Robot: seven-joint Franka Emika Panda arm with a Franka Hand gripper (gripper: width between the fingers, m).
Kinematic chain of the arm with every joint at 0, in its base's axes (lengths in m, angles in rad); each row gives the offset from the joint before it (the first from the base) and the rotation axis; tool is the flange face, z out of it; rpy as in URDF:
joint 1: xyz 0 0 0.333 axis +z
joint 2: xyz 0 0 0 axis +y
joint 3: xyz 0 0 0.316 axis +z
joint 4: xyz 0.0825 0 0 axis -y
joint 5: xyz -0.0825 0 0.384 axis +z
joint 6: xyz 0 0 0 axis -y
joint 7: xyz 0.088 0 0 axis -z
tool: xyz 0 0 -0.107 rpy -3.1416 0 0
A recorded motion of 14 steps. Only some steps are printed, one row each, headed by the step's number.
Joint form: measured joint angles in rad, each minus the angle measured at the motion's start. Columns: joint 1, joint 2, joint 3, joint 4, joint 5, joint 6, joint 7.
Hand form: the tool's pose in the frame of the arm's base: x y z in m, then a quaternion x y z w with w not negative. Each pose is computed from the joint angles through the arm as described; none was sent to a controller.
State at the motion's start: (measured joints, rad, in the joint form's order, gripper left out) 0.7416 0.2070 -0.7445 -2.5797 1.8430 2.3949 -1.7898
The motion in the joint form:
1: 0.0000 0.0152 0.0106 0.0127 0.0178 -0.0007 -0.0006
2: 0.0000 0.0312 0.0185 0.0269 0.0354 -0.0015 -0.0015
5: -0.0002 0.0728 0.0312 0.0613 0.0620 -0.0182 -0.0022
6: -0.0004 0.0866 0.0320 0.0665 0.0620 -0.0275 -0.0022
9: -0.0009 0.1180 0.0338 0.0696 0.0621 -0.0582 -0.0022
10: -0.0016 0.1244 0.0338 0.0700 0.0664 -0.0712 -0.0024
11: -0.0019 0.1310 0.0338 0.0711 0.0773 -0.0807 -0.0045
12: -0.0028 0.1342 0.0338 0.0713 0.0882 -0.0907 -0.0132
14: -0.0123 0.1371 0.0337 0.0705 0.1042 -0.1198 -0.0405
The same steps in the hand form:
1: 0.4191 -0.0056 0.1858 -0.91542 -0.06926 -0.27219 0.28831
2: 0.4237 -0.0029 0.1844 -0.91531 -0.06771 -0.27469 0.28665
5: 0.4347 0.0028 0.1802 -0.91396 -0.06950 -0.27848 0.28688
6: 0.4357 0.0033 0.1772 -0.91432 -0.07165 -0.27617 0.28742
9: 0.4342 0.0049 0.1678 -0.91477 -0.07537 -0.26777 0.29294
10: 0.4340 0.0057 0.1659 -0.91355 -0.07450 -0.26755 0.29713
11: 0.4342 0.0061 0.1642 -0.91247 -0.07159 -0.26912 0.29976
12: 0.4343 0.0067 0.1634 -0.91050 -0.07134 -0.27271 0.30253
14: 0.4349 0.0060 0.1627 -0.90448 -0.07498 -0.28297 0.31020

